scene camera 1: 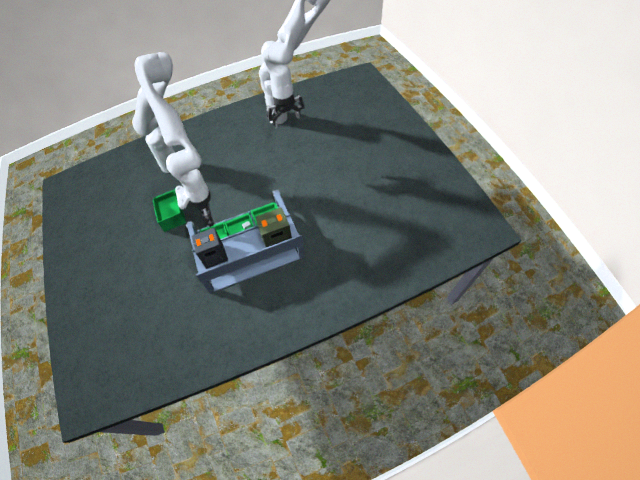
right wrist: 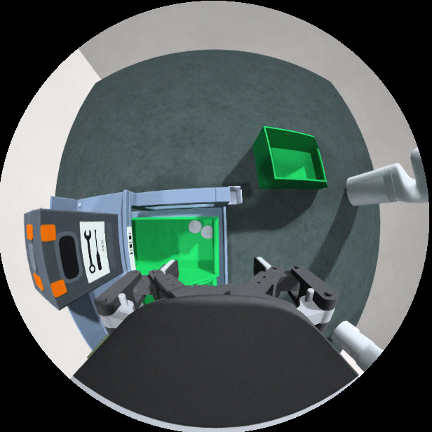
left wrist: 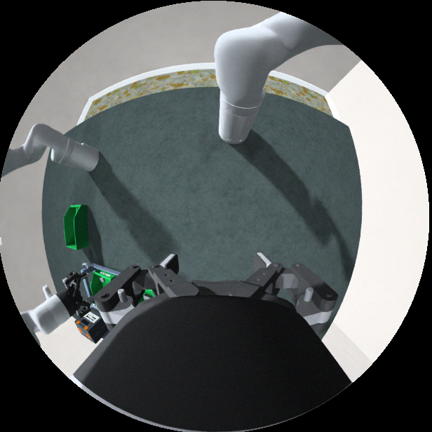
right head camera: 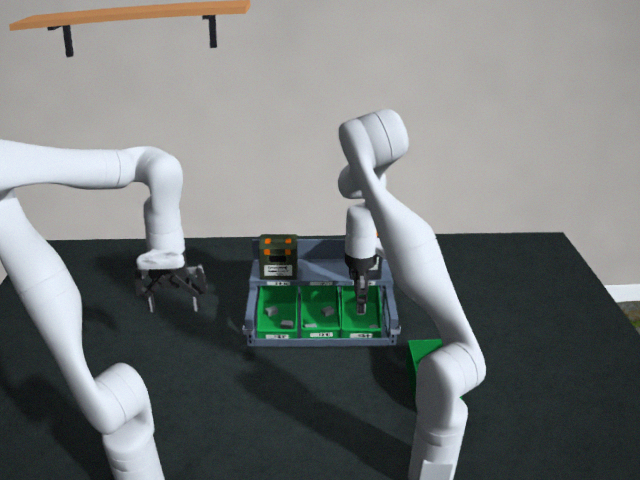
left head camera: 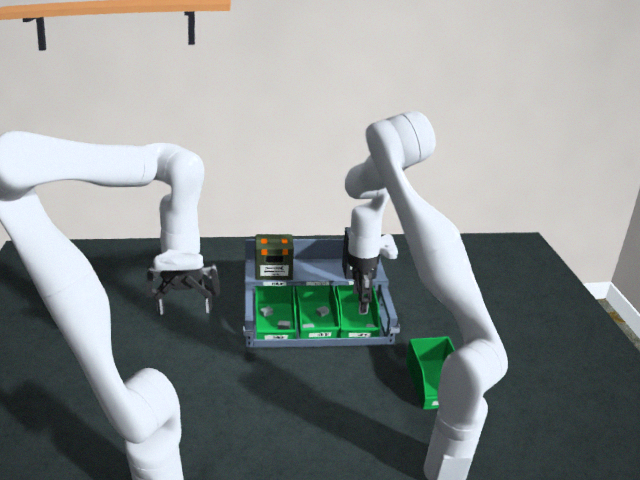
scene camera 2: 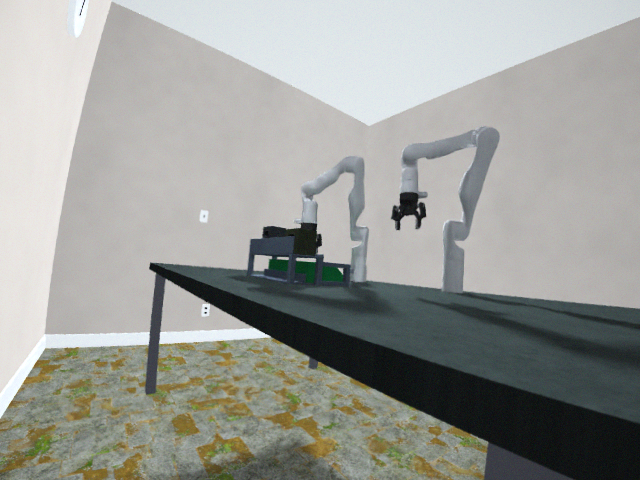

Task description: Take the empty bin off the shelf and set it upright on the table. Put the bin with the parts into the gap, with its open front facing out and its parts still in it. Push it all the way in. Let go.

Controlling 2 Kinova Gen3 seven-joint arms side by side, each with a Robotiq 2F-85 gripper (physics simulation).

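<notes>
The empty green bin stands upright on the table, right of the blue-grey shelf in the left head camera. Three green bins sit side by side in the shelf: the left bin and middle bin hold grey parts. The right bin holds round pale parts near its front and sits behind the shelf's front rail. My right gripper is open and empty above the right bin. My left gripper is open and empty, high above the table.
An olive box and a dark grey toolbox stand on the shelf's upper deck. The right arm's lower links partly hide the empty bin in both head cameras. An orange wall shelf hangs behind.
</notes>
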